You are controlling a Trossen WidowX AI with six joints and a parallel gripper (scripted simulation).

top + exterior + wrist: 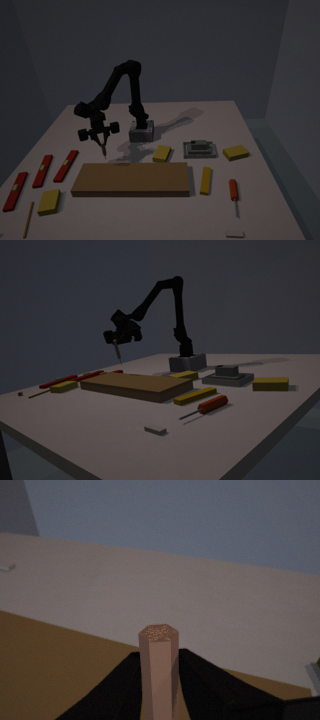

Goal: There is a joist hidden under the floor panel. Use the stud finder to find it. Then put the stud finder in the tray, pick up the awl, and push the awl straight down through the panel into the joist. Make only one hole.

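My gripper tip is now 5 cm above the awl, 2 cm past it and 1 cm to the left of it. The rest, counted from my gripper tip: yellow bar 46 cm to the left, 18 cm below, 2 cm ahead; thin stick 27 cm to the right, 26 cm ahead, 19 cm below; stud finder 43 cm to the left, 20 cm behind, 14 cm below.
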